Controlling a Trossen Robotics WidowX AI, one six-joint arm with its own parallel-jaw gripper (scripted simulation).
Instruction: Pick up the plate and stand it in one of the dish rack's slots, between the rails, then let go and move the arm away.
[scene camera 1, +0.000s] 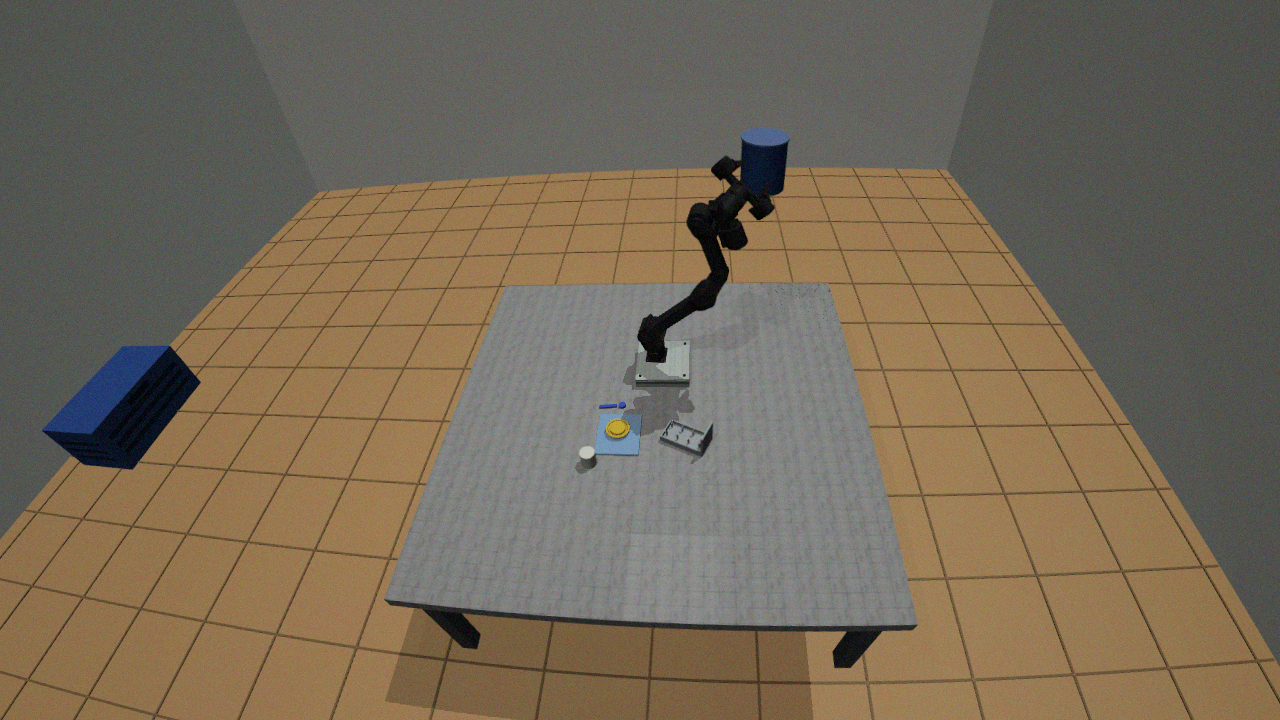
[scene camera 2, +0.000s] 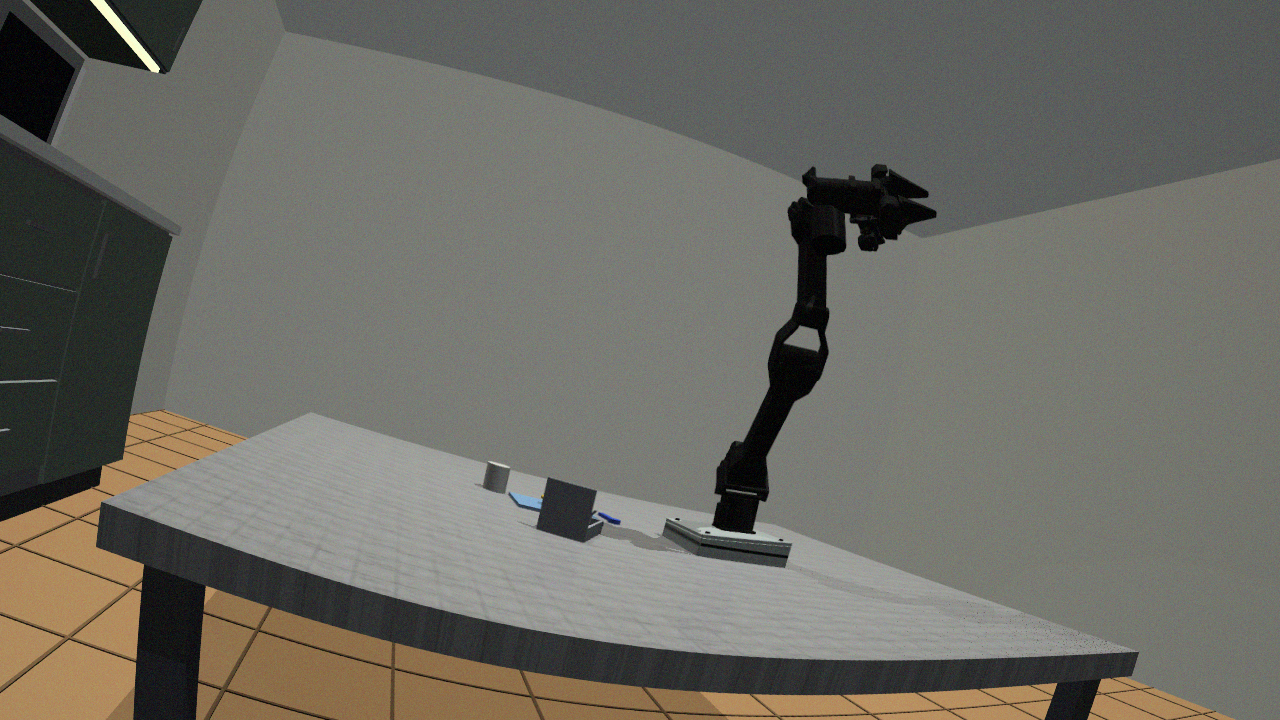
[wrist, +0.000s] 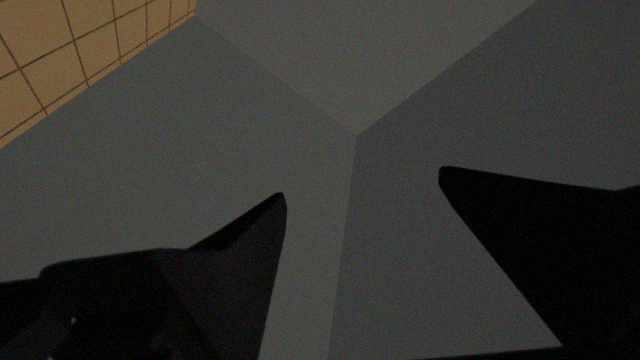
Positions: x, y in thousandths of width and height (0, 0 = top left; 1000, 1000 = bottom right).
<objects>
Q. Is my gripper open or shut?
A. Open.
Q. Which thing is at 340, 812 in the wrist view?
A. My gripper.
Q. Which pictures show my gripper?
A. Scene camera 1, scene camera 2 and the wrist view: all of them.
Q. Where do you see a grey dish rack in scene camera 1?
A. At 529, 603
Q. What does my gripper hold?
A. Nothing.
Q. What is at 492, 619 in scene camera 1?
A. A light blue mat.
</objects>
